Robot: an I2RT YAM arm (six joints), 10 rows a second.
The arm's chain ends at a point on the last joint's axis. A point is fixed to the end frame.
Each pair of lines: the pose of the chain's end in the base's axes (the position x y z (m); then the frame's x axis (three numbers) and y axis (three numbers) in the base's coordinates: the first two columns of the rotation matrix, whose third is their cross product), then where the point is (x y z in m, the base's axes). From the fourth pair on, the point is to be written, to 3 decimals.
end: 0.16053 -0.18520 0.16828 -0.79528 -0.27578 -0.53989 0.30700 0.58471 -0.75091
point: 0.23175 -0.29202 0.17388
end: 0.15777 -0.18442 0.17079 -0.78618 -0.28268 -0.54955 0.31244 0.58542 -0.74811
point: 0.22969 -0.29071 0.17754
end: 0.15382 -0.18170 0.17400 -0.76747 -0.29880 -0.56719 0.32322 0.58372 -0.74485
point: 0.22707 -0.28686 0.18352
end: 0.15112 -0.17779 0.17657 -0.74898 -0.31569 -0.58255 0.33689 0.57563 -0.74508
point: 0.225 -0.282 0.190
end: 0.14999 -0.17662 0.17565 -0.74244 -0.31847 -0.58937 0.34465 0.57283 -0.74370
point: 0.224 -0.281 0.190
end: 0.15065 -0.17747 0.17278 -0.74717 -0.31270 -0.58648 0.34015 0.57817 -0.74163
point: 0.225 -0.282 0.186
